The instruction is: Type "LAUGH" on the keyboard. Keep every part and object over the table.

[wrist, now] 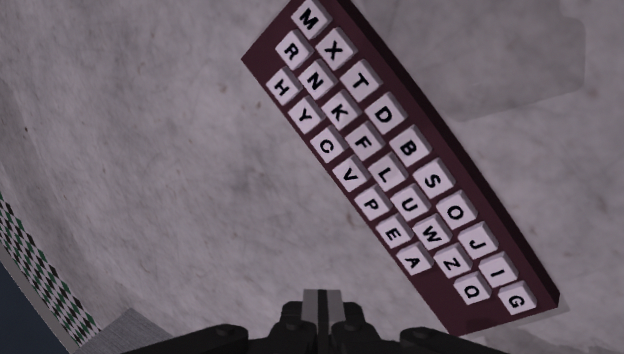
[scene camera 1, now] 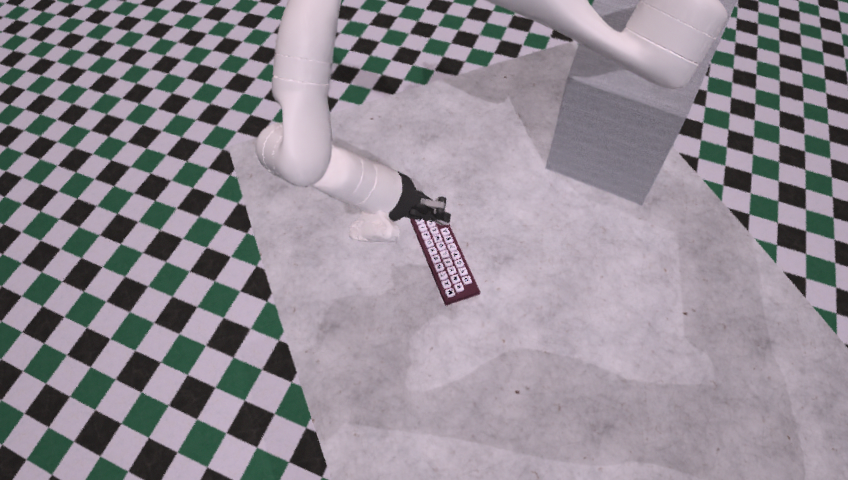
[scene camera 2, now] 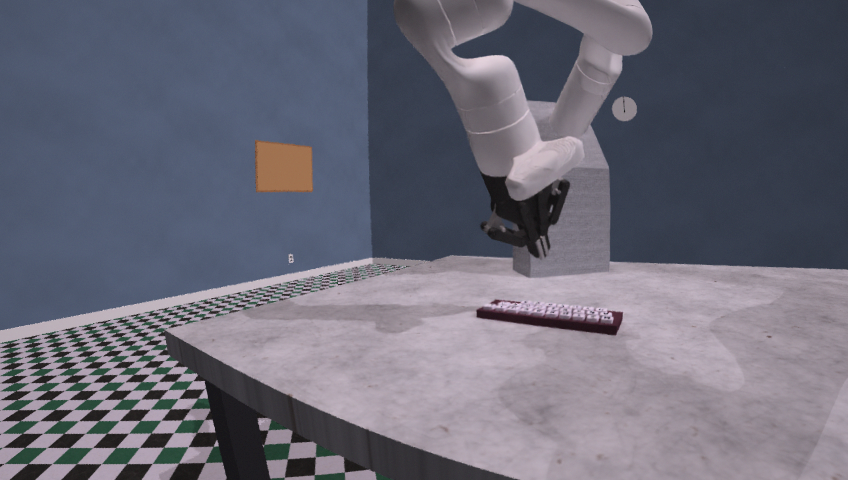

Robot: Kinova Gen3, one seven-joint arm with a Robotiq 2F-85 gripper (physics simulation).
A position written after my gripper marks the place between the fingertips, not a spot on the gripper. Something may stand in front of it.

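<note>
Scene camera 1 shows me my gripper [scene camera 1: 447, 219]. My gripper [scene camera 2: 541, 254] is there in another of my views as well. In the wrist view I can see my gripper [wrist: 321, 314] together with an H key [wrist: 284, 85], a U key [wrist: 411, 202] and an L key [wrist: 388, 171].
</note>
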